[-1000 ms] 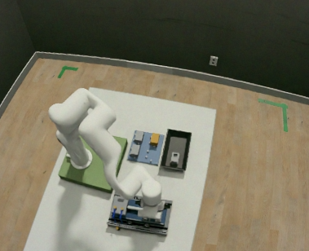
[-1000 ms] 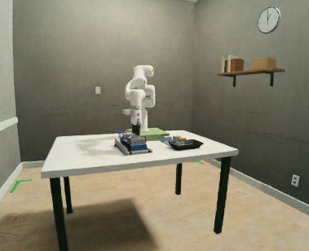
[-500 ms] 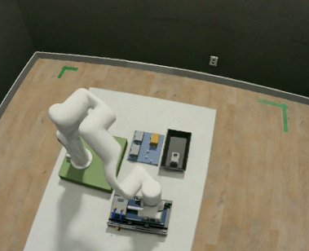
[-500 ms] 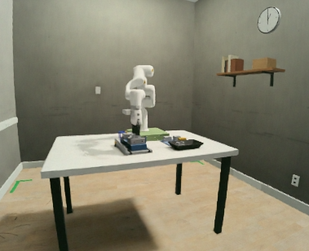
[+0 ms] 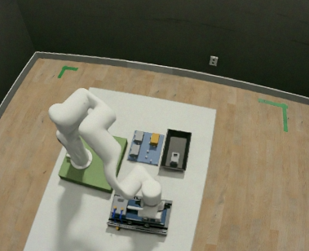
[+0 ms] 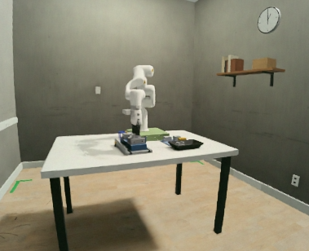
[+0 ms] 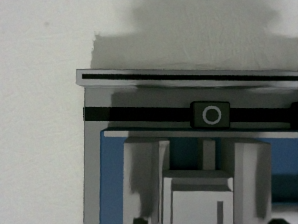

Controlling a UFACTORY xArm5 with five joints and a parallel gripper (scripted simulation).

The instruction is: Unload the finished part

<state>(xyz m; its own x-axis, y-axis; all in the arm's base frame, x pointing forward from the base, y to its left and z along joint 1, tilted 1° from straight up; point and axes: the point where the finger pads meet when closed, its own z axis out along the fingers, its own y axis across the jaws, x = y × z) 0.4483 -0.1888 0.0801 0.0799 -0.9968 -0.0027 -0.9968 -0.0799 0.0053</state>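
The grey pocketed block lies 33 cm to the left of my hand, 10 cm below it and 4 cm ahead of it. Round my hand: blue plate (37 cm to the left, 13 cm below, 13 cm behind); then orange block (42 cm to the left, 11 cm below, 10 cm behind).
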